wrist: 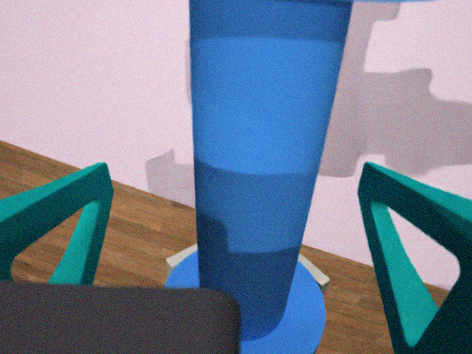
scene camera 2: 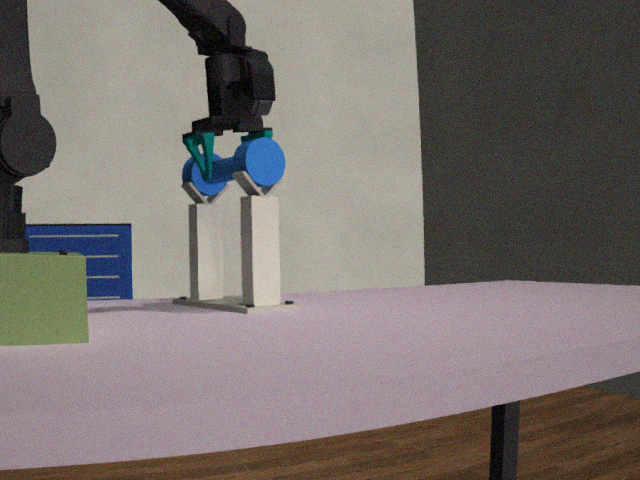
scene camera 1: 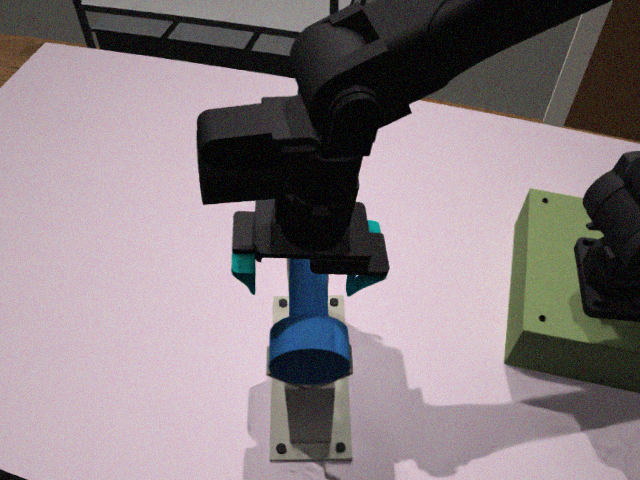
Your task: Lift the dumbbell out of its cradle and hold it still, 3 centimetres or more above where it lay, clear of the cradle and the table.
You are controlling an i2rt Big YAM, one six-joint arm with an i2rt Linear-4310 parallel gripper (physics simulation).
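Pixels of known places: gripper, fingertip midpoint: (wrist: 235,176) (scene camera 2: 232,178) (scene camera 1: 301,290); arm's base at its link origin: (scene camera 1: 609,281).
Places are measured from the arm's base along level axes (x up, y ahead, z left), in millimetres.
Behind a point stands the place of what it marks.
Observation:
The blue dumbbell (scene camera 1: 310,346) @(x 167, y 363, z 238 mm) (scene camera 2: 264,161) @(x 129, y 397, z 43 mm) (wrist: 260,110) @(x 149, y 388, z 104 mm) lies level in the V-shaped rests of the pale cradle (scene camera 1: 278,413) @(x -86, y 411, z 207 mm) (scene camera 2: 262,248) @(x -1, y 392, z 45 mm) (wrist: 318,272) @(x 107, y 335, z 202 mm), one round end in each rest. My gripper (scene camera 1: 301,293) @(x 116, y 388, z 150 mm) (scene camera 2: 230,167) @(x 116, y 388, z 150 mm) (wrist: 235,176) @(x 116, y 388, z 150 mm) points down over the dumbbell's bar, open. Its teal fingers stand apart on either side of the bar, with a gap on both sides in the wrist view. In the scene camera 2 view, the near fingertip is at about bar height; the far fingertip is hidden behind the dumbbell.
The cradle's two tall posts stand on a bolted base plate on the pinkish table (scene camera 1: 129,310) @(x -94, y 653, z 89 mm) (scene camera 2: 413,351) @(x -94, y 336, z -375 mm). A green block (scene camera 1: 547,273) @(x -3, y 84, z -3 mm) (scene camera 2: 41,299) @(x -49, y 49, z -158 mm) with black robot parts on it stands to the right in the scene camera 1 view and left in scene camera 2.

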